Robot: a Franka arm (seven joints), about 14 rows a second.
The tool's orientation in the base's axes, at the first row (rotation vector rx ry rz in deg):
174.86, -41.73, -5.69
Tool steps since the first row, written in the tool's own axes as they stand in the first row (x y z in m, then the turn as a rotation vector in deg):
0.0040, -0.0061, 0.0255, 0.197, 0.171, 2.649
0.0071, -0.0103, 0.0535, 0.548, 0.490, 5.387
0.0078, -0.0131, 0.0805, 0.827, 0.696, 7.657
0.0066, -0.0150, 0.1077, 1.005, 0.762, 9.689
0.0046, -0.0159, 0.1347, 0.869, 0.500, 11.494
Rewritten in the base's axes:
0.0047, 0.0040, -0.0258, -0.066, -0.209, -2.653
0.0076, 0.0066, -0.0540, -0.068, -0.618, -5.401
0.0079, 0.0092, -0.0810, -0.053, -0.900, -7.680
0.0060, 0.0117, -0.1081, -0.050, -1.014, -9.718
0.0029, 0.0138, -0.1350, -0.165, -0.697, -11.515

